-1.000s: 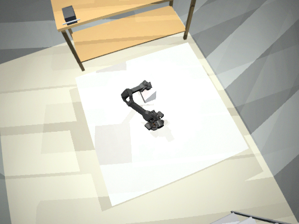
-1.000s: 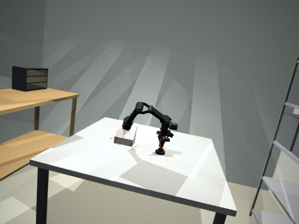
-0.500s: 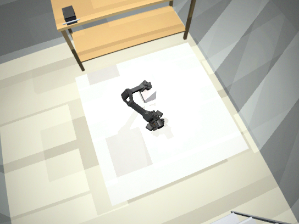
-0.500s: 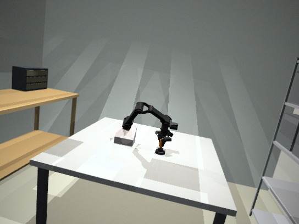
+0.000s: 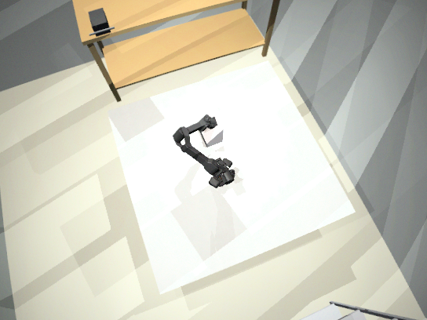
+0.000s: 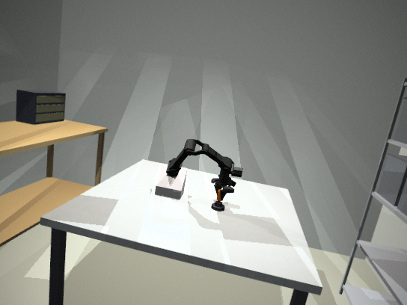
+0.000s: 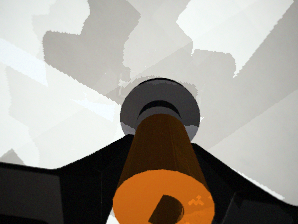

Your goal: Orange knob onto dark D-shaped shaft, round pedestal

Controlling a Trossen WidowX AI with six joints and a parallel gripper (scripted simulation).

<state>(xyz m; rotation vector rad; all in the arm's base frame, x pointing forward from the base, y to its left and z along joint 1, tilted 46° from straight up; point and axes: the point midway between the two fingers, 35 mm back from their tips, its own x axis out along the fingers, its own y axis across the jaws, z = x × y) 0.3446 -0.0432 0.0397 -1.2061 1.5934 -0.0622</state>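
Now: gripper tip 4 cm above the dark round pedestal. Also, from my gripper tip: orange knob (2 cm above).
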